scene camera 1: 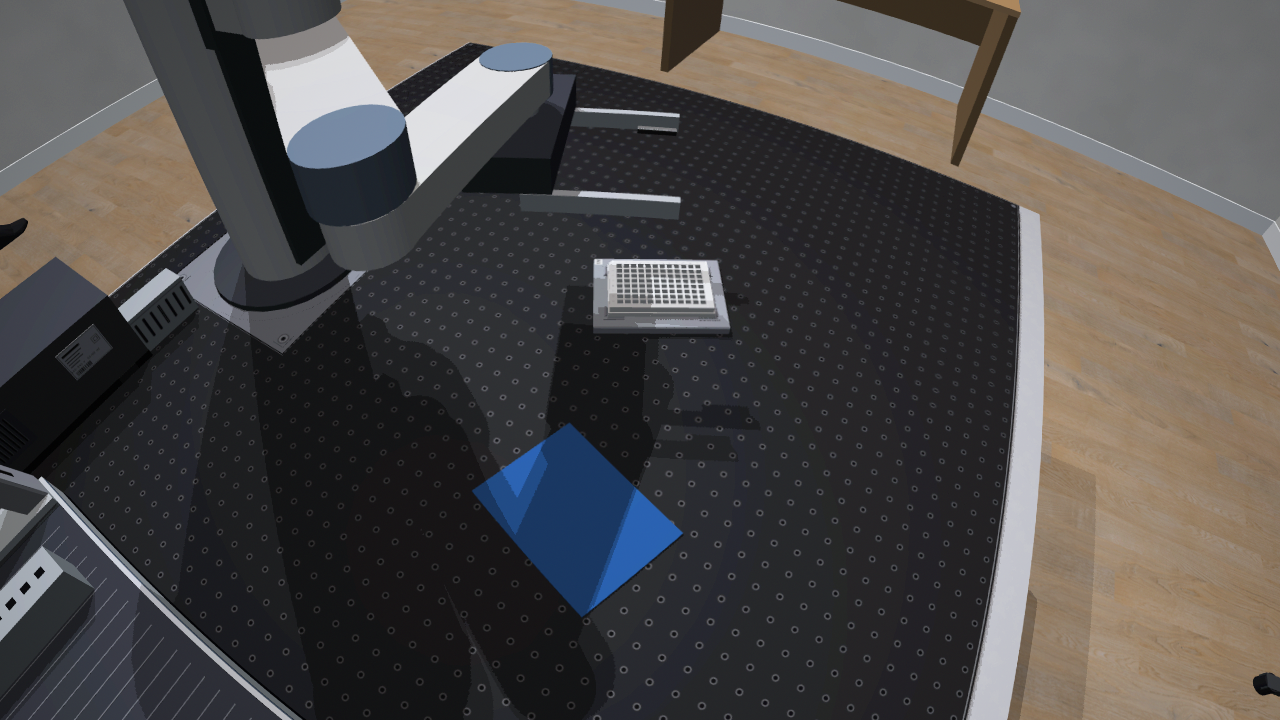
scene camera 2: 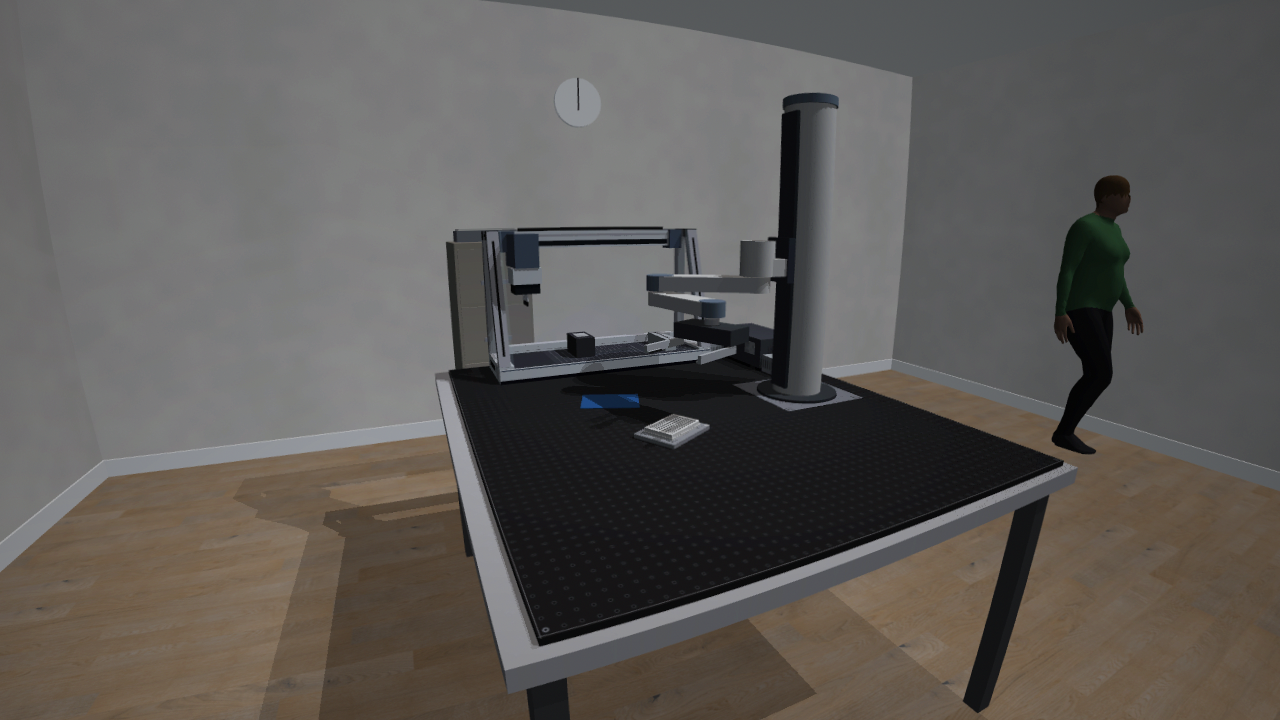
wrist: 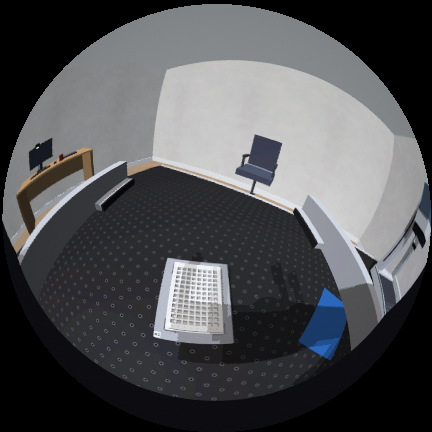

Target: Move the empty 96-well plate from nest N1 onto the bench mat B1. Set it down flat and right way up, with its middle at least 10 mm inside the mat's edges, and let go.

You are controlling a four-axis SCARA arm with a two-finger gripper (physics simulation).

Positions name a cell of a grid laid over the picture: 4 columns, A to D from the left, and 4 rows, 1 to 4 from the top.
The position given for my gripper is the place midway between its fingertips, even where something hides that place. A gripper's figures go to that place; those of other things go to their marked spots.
Scene:
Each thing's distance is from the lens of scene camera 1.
my gripper (scene camera 1: C1): 66 cm
white 96-well plate (scene camera 1: B2): 77 cm
blue bench mat B1 (scene camera 1: B3): 61 cm
The marked spots on the blue bench mat B1 and the white 96-well plate are 31 cm apart.

